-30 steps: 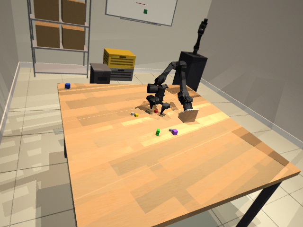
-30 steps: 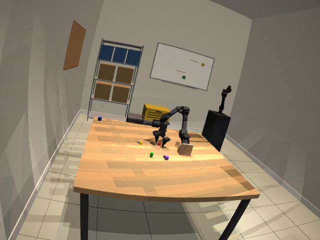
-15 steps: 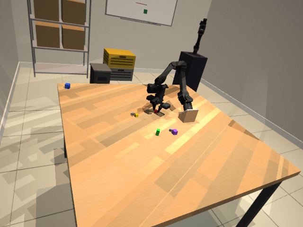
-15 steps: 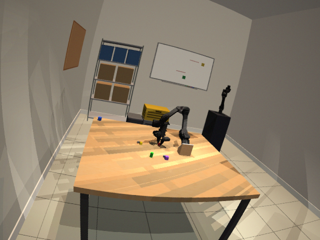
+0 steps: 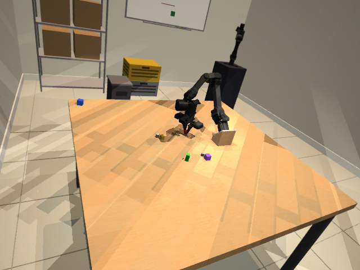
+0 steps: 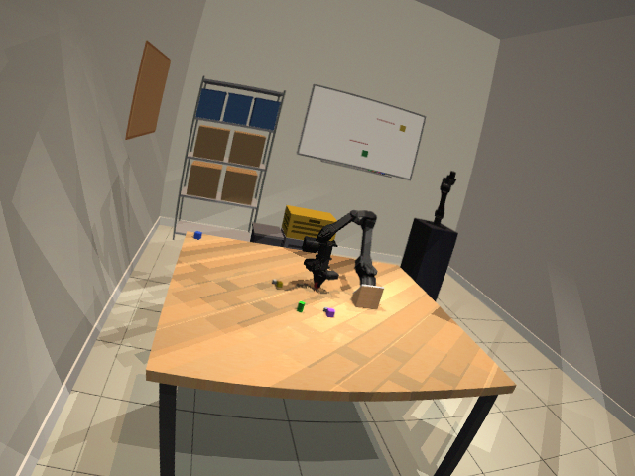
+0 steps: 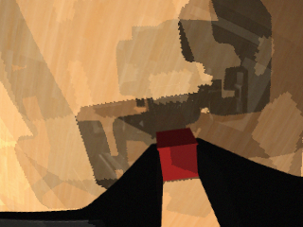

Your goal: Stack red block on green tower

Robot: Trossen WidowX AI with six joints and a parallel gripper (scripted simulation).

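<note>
Now: gripper tip 30 mm short of the small grey block and 230 mm to the right of it. Also, from my gripper tip: small white block 200 mm ahead, 10 mm to the right; red block right at my gripper tip; yellow block 180 mm ahead, 20 mm to the left.
</note>
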